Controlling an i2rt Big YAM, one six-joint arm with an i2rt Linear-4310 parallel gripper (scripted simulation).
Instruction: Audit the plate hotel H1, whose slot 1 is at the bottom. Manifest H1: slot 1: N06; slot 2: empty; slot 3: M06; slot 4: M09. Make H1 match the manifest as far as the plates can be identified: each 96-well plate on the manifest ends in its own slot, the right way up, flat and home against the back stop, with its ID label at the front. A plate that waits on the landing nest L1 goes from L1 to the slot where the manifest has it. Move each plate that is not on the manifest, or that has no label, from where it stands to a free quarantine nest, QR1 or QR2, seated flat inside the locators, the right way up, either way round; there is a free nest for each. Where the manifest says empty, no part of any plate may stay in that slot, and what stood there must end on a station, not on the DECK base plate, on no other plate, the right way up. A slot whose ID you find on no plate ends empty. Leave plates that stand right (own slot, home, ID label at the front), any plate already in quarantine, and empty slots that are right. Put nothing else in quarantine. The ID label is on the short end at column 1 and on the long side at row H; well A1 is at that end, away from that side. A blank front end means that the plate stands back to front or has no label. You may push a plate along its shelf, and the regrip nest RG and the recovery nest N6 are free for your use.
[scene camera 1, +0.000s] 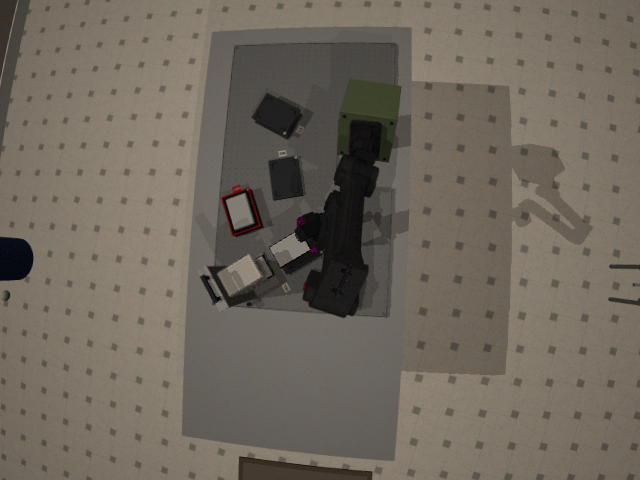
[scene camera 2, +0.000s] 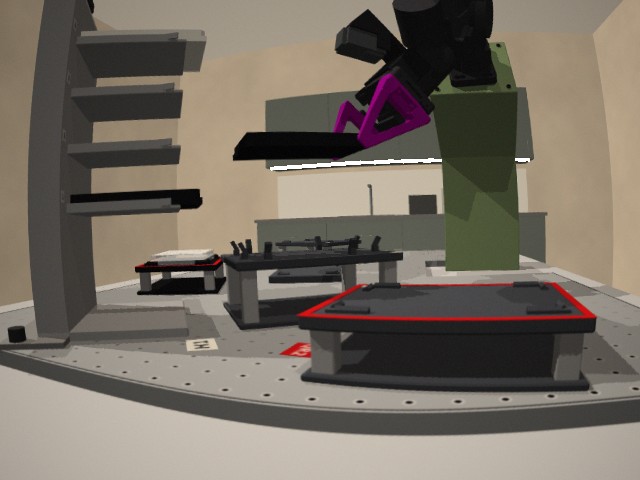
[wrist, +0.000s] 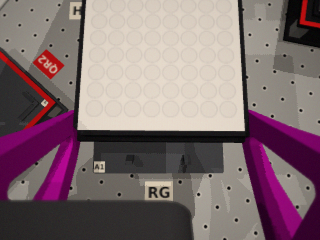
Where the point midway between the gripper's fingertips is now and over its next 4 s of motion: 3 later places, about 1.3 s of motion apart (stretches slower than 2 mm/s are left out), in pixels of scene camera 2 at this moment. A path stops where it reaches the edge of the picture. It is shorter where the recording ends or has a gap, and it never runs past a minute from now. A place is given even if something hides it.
My gripper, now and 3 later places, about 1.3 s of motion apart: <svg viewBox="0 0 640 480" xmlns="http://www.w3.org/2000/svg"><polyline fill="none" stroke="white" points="344,151 345,166 345,182 346,198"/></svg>
